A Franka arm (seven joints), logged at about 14 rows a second.
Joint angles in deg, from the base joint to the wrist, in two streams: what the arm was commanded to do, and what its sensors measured. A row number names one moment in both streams.
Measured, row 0:
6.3, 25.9, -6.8, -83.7, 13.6, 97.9, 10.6
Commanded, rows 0 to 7:
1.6, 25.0, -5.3, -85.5, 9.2, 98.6, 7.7
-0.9, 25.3, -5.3, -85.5, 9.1, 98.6, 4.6
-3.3, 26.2, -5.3, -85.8, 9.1, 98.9, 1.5
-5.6, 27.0, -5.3, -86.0, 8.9, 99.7, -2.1
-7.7, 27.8, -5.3, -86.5, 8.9, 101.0, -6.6
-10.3, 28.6, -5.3, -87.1, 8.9, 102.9, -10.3
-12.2, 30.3, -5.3, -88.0, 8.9, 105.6, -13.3
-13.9, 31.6, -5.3, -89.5, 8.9, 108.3, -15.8
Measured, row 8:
-10.0, 29.7, -6.7, -87.8, 8.8, 104.8, -10.9
